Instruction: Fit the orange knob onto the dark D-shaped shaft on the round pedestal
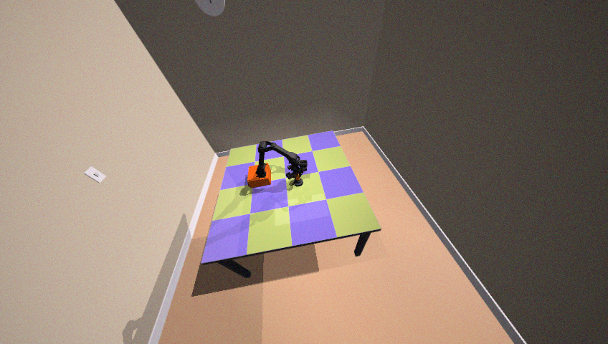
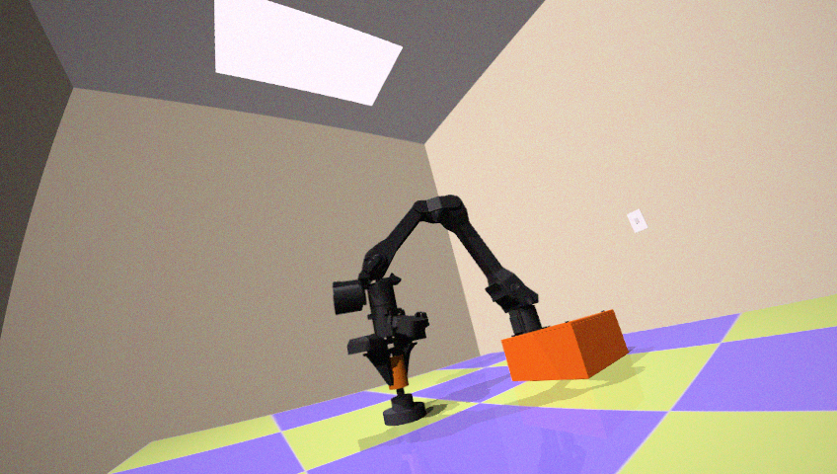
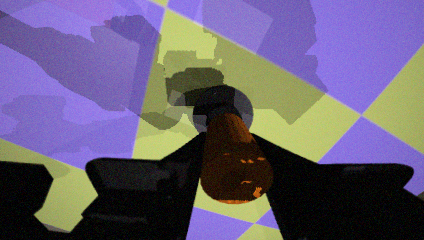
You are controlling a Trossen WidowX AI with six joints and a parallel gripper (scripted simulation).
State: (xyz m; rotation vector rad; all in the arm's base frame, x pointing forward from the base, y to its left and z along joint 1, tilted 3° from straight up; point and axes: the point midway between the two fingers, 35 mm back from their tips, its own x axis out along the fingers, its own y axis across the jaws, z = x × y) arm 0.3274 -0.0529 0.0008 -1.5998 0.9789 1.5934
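My gripper tip is 2 cm below the orange knob. From my gripper tip the other things lie so: pedestal (4 cm below).
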